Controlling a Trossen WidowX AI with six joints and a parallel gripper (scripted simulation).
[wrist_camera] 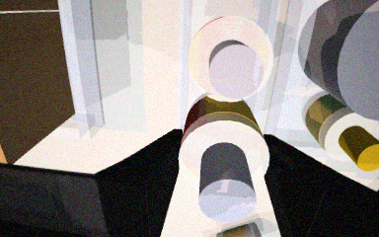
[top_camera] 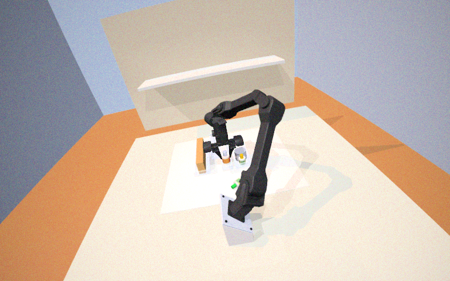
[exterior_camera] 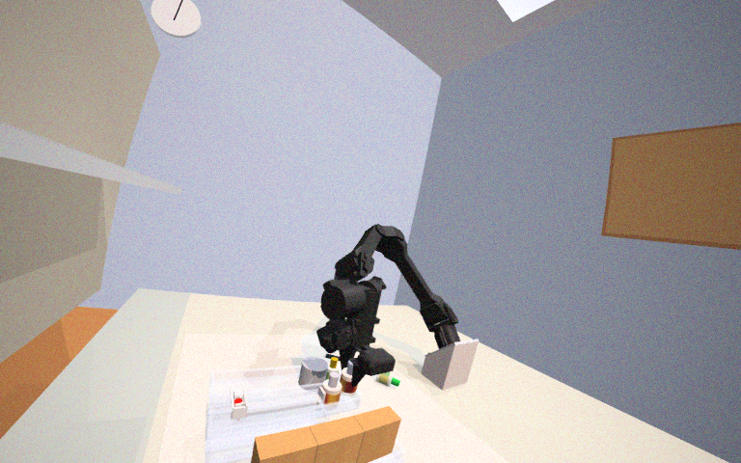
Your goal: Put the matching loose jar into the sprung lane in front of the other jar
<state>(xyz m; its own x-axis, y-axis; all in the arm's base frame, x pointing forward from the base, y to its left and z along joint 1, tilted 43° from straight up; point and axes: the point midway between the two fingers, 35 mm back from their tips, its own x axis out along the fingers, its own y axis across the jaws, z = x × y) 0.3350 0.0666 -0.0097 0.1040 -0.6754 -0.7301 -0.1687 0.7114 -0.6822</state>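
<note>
My gripper tip is now 7 cm to the left of the grey cylinder, 6 cm short of it and 3 cm above it. From my gripper tip the other things lie so: clear sprung lane (14 cm ahead, 5 cm to the left, 4 cm below); black rod (16 cm to the right, 7 cm behind, 5 cm below); pusher plate (14 cm ahead, 5 cm to the left, 1 cm below).
</note>
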